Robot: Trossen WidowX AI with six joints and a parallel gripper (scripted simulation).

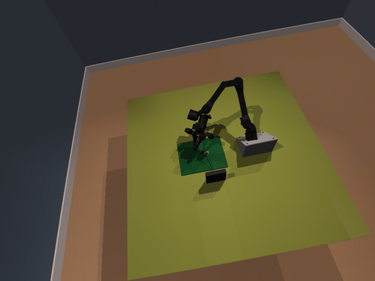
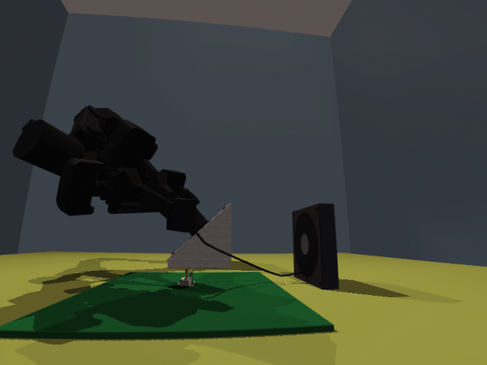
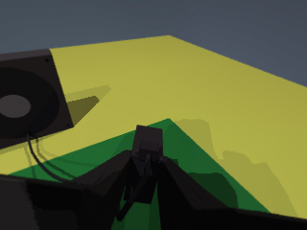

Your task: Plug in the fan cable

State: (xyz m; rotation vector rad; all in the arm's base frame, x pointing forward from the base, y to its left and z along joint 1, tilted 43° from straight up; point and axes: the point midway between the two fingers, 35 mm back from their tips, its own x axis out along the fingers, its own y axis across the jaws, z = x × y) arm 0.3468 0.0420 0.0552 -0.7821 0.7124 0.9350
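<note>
The green board lies 30 mm behind my gripper tip, 10 mm to the left of it and 120 mm below it. Round my gripper tip: black fan (110 mm behind, 190 mm to the left, 50 mm below); then white four-pin header (70 mm behind, 110 mm below); then black plug (10 mm below).
</note>
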